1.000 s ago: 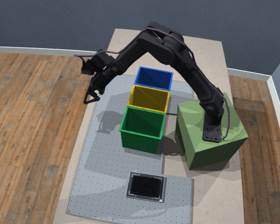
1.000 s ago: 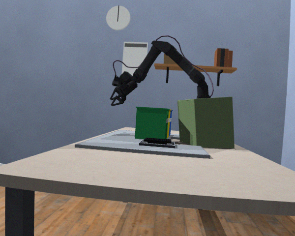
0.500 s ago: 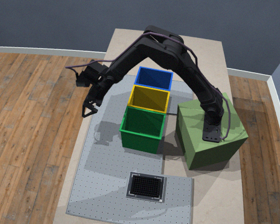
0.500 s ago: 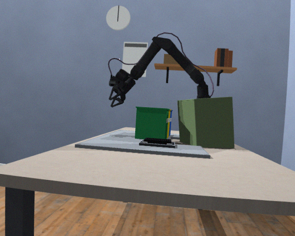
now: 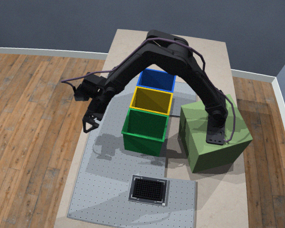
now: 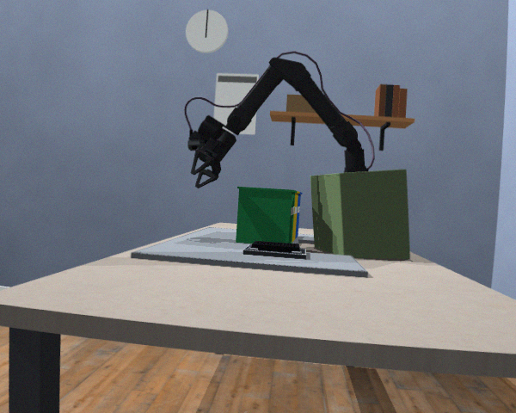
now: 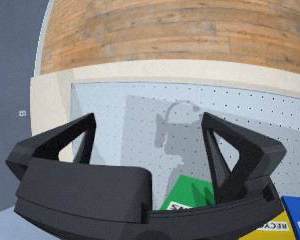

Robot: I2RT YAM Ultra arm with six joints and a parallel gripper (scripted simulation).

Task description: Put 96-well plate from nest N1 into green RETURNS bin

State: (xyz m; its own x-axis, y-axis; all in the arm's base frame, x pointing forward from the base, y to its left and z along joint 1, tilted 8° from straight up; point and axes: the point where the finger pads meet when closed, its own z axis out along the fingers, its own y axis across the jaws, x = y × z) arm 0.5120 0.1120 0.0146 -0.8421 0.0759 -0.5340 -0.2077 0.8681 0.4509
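My hand is 300 mm past the black 96-well plate, 160 mm to the right of it and 180 mm above it. The rest, counted from my hand: yellow bin: 230 mm behind, 200 mm to the right, 110 mm below; then grey plate nest: 300 mm behind, 160 mm to the left, 190 mm below; then green bin: 230 mm behind, 70 mm to the right, 110 mm below.
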